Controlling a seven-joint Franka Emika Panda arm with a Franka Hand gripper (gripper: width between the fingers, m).
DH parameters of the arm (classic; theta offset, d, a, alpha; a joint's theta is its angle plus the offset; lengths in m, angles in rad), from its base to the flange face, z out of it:
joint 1: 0 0.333 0 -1.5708
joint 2: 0 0 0 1.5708
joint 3: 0 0.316 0.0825 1.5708
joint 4: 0 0 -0.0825 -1.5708
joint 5: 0 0.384 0 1.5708
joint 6: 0 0 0.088 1.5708
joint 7: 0 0.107 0 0
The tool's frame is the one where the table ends.
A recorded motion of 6 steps. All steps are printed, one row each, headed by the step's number.
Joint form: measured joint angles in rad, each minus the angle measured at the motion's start. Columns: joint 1, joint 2, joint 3, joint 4, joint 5, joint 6, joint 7.
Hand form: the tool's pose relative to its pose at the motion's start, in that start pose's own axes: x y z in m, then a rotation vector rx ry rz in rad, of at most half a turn. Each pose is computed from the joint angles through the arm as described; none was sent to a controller.
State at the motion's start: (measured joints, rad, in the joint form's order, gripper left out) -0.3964 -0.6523 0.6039 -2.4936 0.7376 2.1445 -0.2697
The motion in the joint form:
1: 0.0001 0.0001 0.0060 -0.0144 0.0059 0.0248 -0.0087
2: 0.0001 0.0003 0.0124 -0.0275 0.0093 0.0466 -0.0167
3: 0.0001 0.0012 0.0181 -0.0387 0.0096 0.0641 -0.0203
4: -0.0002 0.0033 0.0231 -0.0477 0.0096 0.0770 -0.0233
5: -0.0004 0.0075 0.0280 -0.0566 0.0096 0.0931 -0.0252
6: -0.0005 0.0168 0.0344 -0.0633 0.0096 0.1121 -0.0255
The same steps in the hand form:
1: -0.0016 0.0026 0.0043 -0.0060 0.0104 -0.0023
2: -0.0033 0.0048 0.0085 -0.0134 0.0181 -0.0062
3: -0.0050 0.0068 0.0125 -0.0213 0.0222 -0.0078
4: -0.0064 0.0086 0.0162 -0.0273 0.0231 -0.0089
5: -0.0075 0.0107 0.0201 -0.0333 0.0254 -0.0084
6: -0.0078 0.0125 0.0250 -0.0381 0.0272 -0.0071

